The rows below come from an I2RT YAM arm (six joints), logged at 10 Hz.
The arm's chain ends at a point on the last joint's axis. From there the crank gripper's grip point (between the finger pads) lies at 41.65 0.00 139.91 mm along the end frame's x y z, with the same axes.
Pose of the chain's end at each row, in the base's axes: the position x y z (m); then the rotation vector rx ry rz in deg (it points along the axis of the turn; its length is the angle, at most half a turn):
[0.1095 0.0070 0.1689 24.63 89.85 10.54]
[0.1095 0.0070 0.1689 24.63 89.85 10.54]
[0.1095 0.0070 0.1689 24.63 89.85 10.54]
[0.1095 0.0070 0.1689 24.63 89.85 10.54]
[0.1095 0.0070 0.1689 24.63 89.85 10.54]
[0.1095 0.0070 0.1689 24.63 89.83 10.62]
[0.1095 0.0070 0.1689 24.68 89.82 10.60]
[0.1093 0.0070 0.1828 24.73 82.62 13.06]
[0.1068 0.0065 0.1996 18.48 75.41 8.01]
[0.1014 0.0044 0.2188 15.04 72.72 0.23]
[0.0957 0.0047 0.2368 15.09 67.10 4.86]
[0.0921 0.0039 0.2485 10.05 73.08 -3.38]
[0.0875 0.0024 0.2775 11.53 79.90 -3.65]
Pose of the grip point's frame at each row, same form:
[0.2480 0.0022 0.1231 24.63 89.85 10.54]
[0.2480 0.0022 0.1231 24.63 89.85 10.54]
[0.2480 0.0022 0.1231 24.63 89.85 10.54]
[0.2480 0.0022 0.1231 24.63 89.85 10.54]
[0.2480 0.0022 0.1231 24.63 89.85 10.54]
[0.2481 0.0024 0.1232 24.63 89.83 10.62]
[0.2480 0.0023 0.1232 24.68 89.82 10.60]
[0.2525 0.0031 0.1548 24.73 82.62 13.06]
[0.2522 -0.0032 0.1912 18.48 75.41 8.01]
[0.2459 -0.0164 0.2175 15.04 72.72 0.23]
[0.2404 -0.0093 0.2501 15.09 67.10 4.86]
[0.2366 -0.0167 0.2479 10.05 73.08 -3.38]
[0.2307 -0.0195 0.2592 11.53 79.90 -3.65]

